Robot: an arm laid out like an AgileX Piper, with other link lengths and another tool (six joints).
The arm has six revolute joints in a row. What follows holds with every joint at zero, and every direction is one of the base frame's.
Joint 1 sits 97.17 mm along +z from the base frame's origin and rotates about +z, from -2.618 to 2.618 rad.
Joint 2 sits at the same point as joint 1 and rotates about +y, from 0 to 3.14 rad.
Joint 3 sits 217.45 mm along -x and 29.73 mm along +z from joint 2 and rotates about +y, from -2.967 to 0 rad.
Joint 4 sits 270.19 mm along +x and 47.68 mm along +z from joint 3 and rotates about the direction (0.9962, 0, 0.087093), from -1.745 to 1.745 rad.
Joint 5 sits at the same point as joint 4 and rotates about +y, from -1.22 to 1.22 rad.
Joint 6 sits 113.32 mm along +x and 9.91 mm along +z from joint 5 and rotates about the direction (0.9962, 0, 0.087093), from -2.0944 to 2.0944 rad.
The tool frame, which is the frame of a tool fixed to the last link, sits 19.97 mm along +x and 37 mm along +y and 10.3 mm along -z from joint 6; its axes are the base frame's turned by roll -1.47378, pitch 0.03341 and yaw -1.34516 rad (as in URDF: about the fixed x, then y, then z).
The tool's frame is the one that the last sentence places.
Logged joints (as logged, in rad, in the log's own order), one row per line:
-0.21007 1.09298 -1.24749 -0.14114 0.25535 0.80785
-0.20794 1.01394 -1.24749 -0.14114 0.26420 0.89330
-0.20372 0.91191 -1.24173 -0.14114 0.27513 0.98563
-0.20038 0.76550 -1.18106 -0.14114 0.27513 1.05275
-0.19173 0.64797 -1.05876 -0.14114 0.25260 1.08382
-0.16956 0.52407 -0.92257 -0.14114 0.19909 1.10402
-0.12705 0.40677 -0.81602 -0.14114 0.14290 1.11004
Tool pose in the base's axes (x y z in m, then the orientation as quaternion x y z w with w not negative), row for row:
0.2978 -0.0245 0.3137 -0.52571 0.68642 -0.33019 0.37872
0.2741 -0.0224 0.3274 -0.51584 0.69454 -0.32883 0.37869
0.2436 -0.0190 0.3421 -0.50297 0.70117 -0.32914 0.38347
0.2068 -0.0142 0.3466 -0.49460 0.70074 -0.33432 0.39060
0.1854 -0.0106 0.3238 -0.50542 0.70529 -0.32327 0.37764
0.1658 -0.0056 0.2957 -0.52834 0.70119 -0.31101 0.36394
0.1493 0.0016 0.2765 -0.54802 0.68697 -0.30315 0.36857
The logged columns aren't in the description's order. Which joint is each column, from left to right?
Columns, left to right: joint 4, joint 2, joint 3, joint 1, joint 6, joint 5.
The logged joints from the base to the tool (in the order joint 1, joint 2, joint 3, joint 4, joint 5, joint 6), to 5 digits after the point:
-0.14114 1.09298 -1.24749 -0.21007 0.80785 0.25535
-0.14114 1.01394 -1.24749 -0.20794 0.89330 0.26420
-0.14114 0.91191 -1.24173 -0.20372 0.98563 0.27513
-0.14114 0.76550 -1.18106 -0.20038 1.05275 0.27513
-0.14114 0.64797 -1.05876 -0.19173 1.08382 0.25260
-0.14114 0.52407 -0.92257 -0.16956 1.10402 0.19909
-0.14114 0.40677 -0.81602 -0.12705 1.11004 0.14290

